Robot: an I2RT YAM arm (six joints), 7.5 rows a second.
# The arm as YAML. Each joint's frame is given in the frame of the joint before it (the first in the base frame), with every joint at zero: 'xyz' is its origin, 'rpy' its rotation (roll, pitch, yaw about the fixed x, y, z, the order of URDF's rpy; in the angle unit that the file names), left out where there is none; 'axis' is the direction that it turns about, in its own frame. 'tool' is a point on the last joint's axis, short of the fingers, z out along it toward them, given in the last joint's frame.
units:
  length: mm
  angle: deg
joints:
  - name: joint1
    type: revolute
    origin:
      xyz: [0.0, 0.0, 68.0]
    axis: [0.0, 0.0, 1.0]
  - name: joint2
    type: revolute
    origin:
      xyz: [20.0, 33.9, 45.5]
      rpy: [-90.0, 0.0, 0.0]
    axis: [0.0, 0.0, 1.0]
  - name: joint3
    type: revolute
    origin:
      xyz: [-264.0, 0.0, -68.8]
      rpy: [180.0, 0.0, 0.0]
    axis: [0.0, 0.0, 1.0]
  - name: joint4
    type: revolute
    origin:
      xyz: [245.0, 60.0, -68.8]
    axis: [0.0, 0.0, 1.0]
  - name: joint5
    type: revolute
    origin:
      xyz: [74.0, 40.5, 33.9]
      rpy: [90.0, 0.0, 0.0]
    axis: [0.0, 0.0, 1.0]
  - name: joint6
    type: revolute
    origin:
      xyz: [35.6, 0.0, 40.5]
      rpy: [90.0, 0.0, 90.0]
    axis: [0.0, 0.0, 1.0]
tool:
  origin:
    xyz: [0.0, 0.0, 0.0]
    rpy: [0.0, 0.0, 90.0]
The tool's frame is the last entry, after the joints.
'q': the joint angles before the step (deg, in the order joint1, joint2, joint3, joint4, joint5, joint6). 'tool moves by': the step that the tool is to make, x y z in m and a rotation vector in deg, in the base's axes. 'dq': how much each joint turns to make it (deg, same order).
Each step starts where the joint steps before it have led.
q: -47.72 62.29 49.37 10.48 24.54 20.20
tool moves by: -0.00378 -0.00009 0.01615 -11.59 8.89 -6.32
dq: 0.07 0.00 -0.60 10.86 5.75 -16.52
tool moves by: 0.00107 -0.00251 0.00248 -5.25 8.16 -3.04
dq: -0.05 1.09 -0.63 6.08 1.29 -11.60
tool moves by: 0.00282 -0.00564 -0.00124 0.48 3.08 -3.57
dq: -0.02 1.67 0.96 0.01 3.07 -3.15
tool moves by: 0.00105 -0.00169 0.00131 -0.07 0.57 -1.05
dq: 0.03 0.56 0.57 0.13 0.96 -0.83
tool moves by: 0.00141 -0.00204 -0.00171 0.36 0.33 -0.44
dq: -0.03 0.61 0.14 0.04 0.40 -0.10
